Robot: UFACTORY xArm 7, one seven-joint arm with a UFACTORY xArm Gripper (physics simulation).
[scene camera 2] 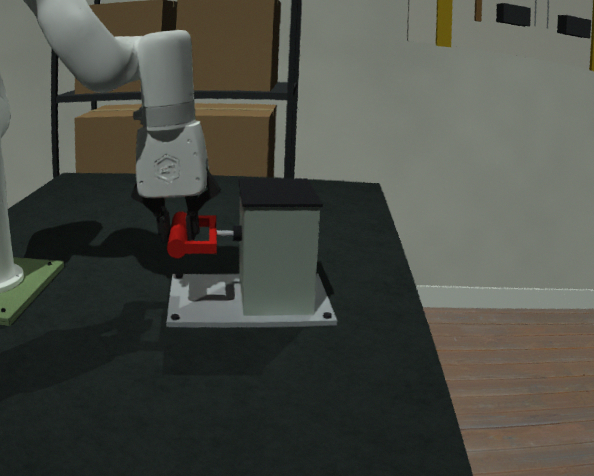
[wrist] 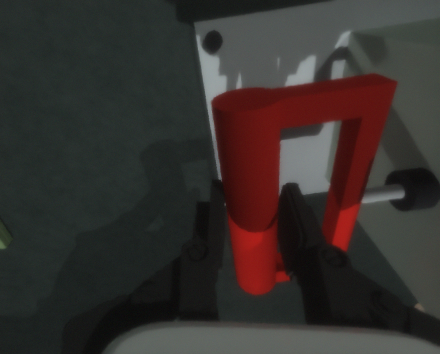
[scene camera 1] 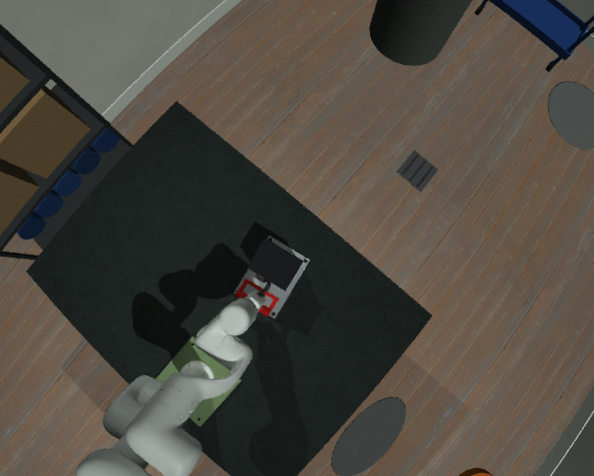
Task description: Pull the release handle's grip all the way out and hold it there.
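Note:
The red release handle (scene camera 1: 274,302) (scene camera 2: 201,247) (wrist: 320,102) is a rectangular loop on the left side of a pale housing (scene camera 2: 280,260) with a dark top. Its thick round grip (scene camera 2: 176,245) (wrist: 250,155) is the side farthest from the housing. A short length of metal rod (scene camera 2: 225,232) (wrist: 382,194) shows between the loop and the black collar (scene camera 2: 237,233) (wrist: 414,189). My gripper (scene camera 2: 178,233) (wrist: 250,200) points down and is shut on the grip, one finger outside the loop and one inside it. The fingertips' lower ends are partly hidden in scene camera 2.
The housing stands on a light base plate (scene camera 2: 250,321) (wrist: 300,162) with dark bolts, on a dark mat (scene camera 1: 175,200) (scene camera 2: 350,400). My arm's green mounting plate (scene camera 1: 200,420) (scene camera 2: 30,285) is on the mat's near side. A shelf rack (scene camera 2: 295,75) with boxes (scene camera 2: 227,45) stands behind.

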